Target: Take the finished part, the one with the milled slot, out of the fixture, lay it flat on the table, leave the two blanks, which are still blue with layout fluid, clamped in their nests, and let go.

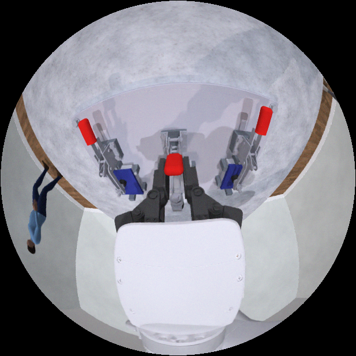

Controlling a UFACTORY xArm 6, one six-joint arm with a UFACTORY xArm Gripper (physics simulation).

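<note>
My gripper (174,165) is at the middle clamp of the fixture, its black fingers shut on that clamp's red handle (174,163). Grey metal of the middle clamp (173,136) shows beyond the handle and between the fingers. The finished part with the milled slot cannot be made out there; the fingers and the clamp cover much of that place. One blue blank (133,186) sits in the left nest under its clamp. The other blue blank (234,171) sits in the right nest under its clamp.
The left clamp's red handle (87,132) and the right clamp's red handle (264,120) stick out on either side. The fixture stands on a pale plate (145,107) on the mottled grey table (150,45). A person (36,220) stands beyond the table's left edge.
</note>
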